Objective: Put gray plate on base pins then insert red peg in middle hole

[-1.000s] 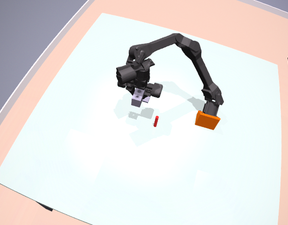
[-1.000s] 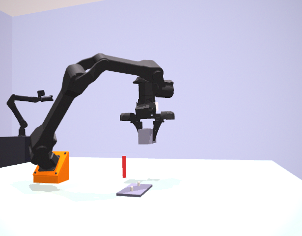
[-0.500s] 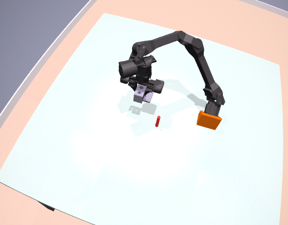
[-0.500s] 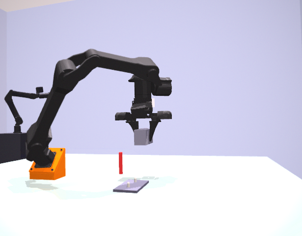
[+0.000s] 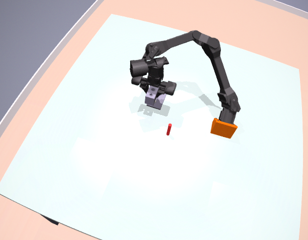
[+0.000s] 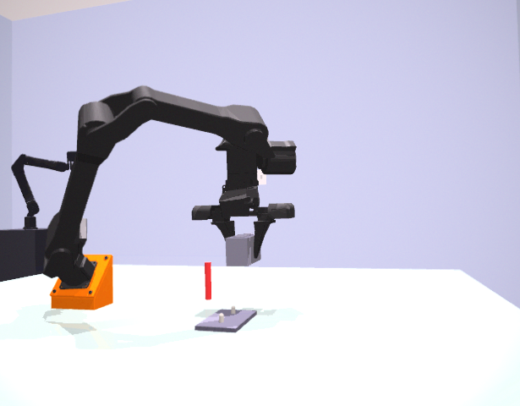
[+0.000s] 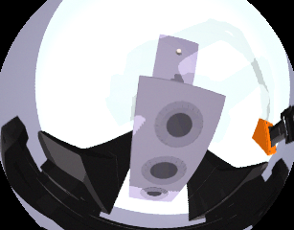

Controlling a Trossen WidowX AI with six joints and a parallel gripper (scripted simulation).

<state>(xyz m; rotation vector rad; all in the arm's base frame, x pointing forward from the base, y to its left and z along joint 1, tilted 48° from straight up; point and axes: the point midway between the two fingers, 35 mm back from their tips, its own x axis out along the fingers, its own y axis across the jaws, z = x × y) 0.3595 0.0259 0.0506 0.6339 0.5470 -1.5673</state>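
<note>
The base lies 2 cm behind my gripper tip, 7 cm to the right of it and 9 cm below it. The rest, counted from my gripper tip: red peg (11 cm behind, 11 cm to the left, 6 cm below); then gray plate (3 cm above).
</note>
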